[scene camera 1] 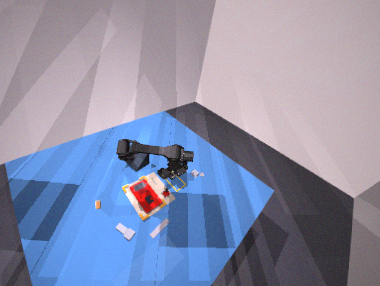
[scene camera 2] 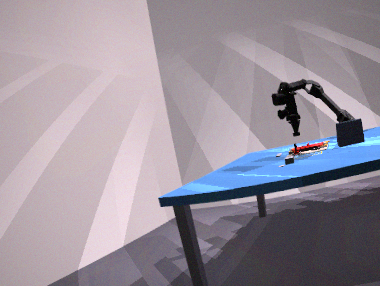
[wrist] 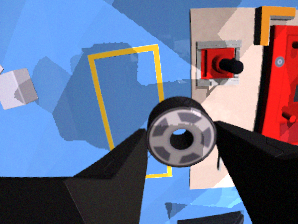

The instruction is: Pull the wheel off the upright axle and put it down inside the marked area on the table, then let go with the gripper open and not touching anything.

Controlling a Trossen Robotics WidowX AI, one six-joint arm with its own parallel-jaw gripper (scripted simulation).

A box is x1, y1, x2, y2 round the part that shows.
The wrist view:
my gripper: [0, 120, 297, 223]
wheel: [146, 96, 217, 167], held by my gripper
